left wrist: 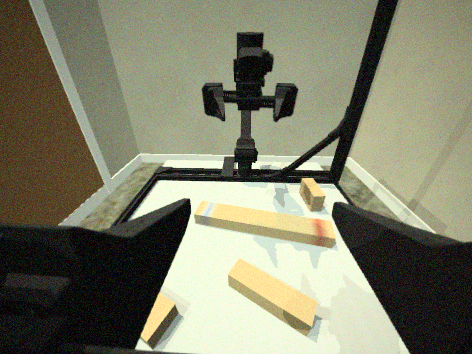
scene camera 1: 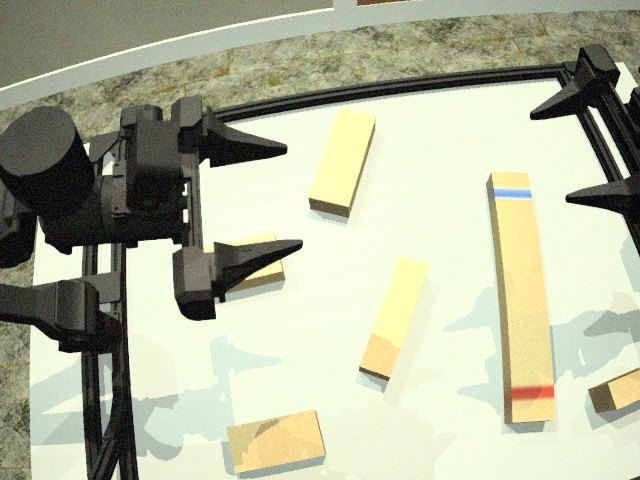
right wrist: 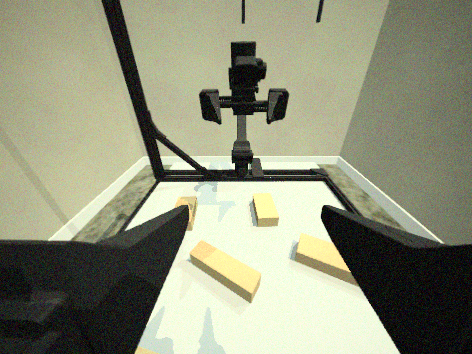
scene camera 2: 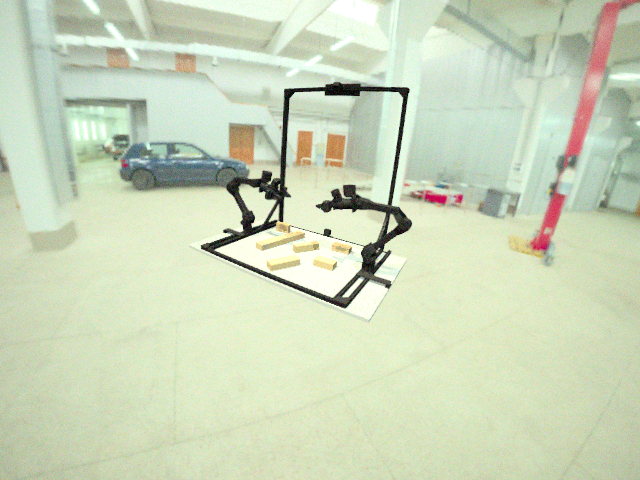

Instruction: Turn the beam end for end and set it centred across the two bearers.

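Observation:
The long wooden beam lies flat on the table. In scene camera 1 its blue band is at the upper end, its red band at the lower end. Shorter wooden blocks lie apart from it: a slim one nearest its side, and a wider one at the top. I cannot tell which blocks are the two bearers. My left gripper is open and empty above the table. My right gripper is open and empty, raised at the right.
Another block is partly behind a left finger in scene camera 1. One block lies at the bottom, and one right of the beam's red end. A black frame edges the table.

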